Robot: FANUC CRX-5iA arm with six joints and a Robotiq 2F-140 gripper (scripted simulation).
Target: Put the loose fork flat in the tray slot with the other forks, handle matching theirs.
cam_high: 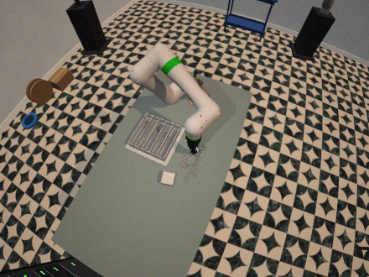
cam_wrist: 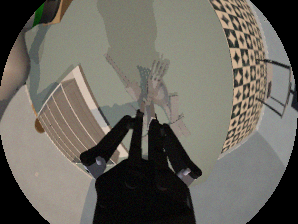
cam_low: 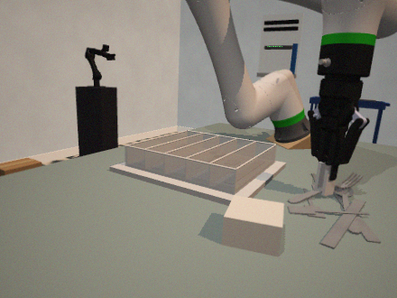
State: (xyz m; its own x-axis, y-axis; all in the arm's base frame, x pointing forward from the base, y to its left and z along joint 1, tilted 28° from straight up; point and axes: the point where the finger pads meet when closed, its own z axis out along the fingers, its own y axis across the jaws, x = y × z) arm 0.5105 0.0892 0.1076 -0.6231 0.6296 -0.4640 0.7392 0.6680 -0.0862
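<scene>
The slotted tray is 80 mm behind my hand, 280 mm to the right of it and 10 mm above it. The rest, counted from my hand: cream block (210 mm ahead, 130 mm to the right, 20 mm below).
</scene>
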